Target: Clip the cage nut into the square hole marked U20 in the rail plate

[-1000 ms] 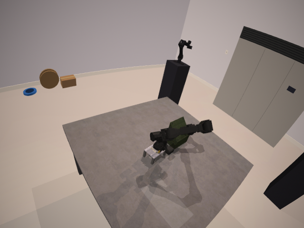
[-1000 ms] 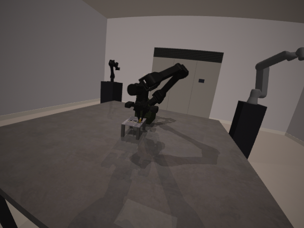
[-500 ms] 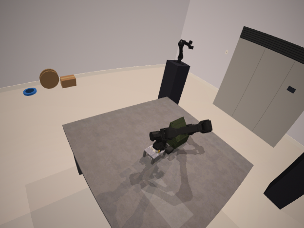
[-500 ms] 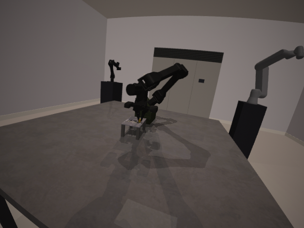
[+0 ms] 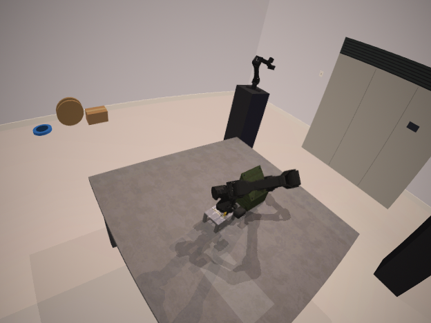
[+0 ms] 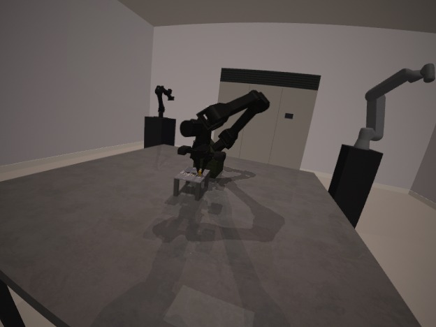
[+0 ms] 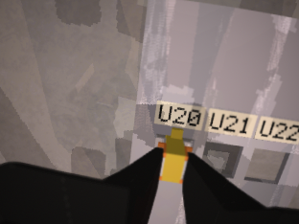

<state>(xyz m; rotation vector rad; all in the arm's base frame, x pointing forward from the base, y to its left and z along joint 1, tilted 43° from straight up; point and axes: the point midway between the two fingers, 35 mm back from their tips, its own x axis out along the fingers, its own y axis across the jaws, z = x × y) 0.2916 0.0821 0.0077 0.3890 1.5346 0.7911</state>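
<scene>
Right now the yellow cage nut is 1 cm below my gripper tip.
</scene>
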